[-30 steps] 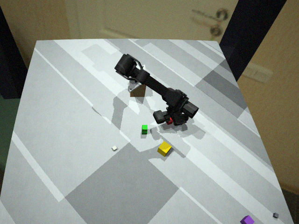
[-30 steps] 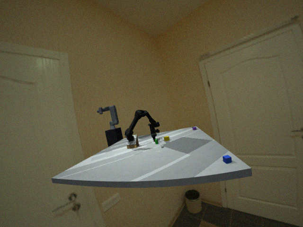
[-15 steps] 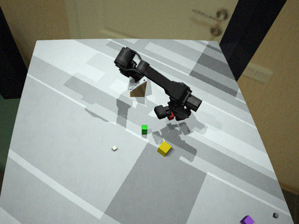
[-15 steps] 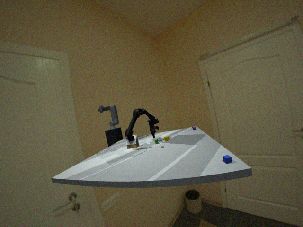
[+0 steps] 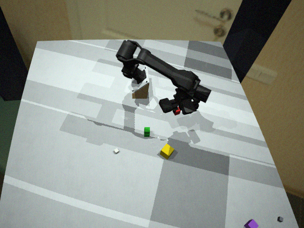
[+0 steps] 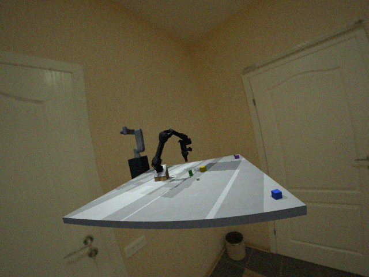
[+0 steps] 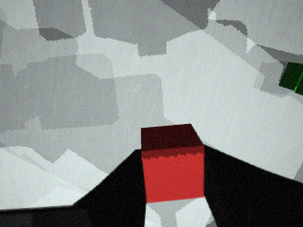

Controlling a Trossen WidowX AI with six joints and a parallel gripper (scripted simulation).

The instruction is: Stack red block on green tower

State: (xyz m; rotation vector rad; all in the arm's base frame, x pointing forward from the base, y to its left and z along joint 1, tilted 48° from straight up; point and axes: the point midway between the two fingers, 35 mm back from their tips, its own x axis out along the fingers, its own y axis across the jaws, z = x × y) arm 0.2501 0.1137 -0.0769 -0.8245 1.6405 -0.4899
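Right now my gripper tip is 160 mm short of the yellow cube, 100 mm above it and 60 mm to the left of it. The rest, counted from my gripper tip: red block: 10 mm above; then purple cube: 550 mm ahead, 240 mm to the left, 100 mm below; then tiny white cube: 290 mm to the right, 120 mm ahead, 110 mm below.
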